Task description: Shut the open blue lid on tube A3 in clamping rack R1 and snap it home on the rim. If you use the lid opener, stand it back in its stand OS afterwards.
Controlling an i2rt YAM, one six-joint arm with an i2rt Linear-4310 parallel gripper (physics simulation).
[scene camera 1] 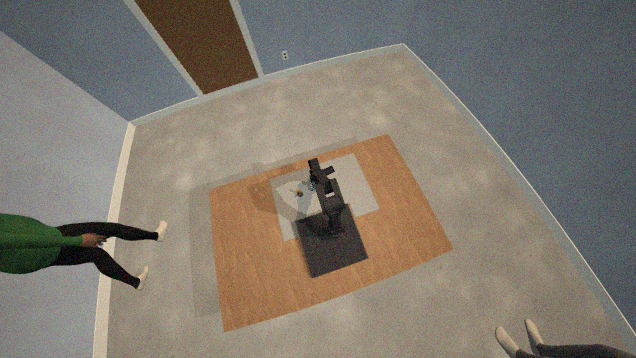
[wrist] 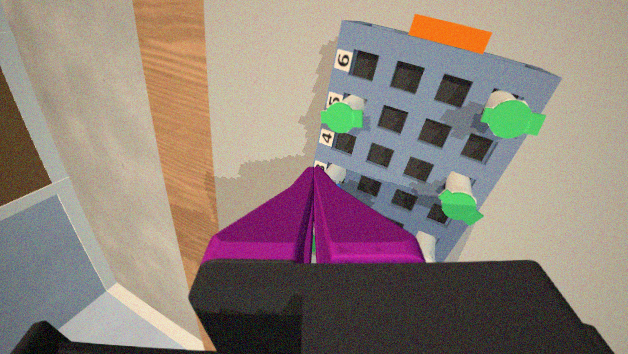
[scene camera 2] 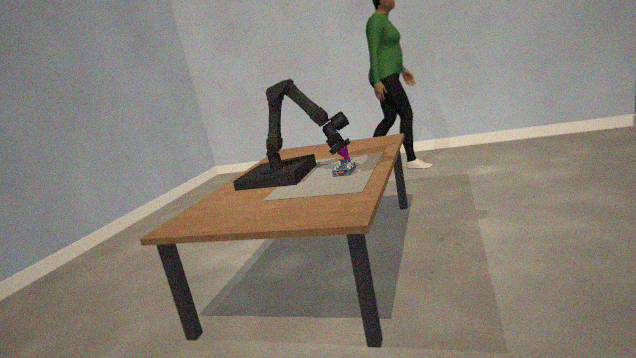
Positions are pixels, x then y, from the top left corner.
A grey mat (scene camera 1: 290,207) is 117 cm from the lens.
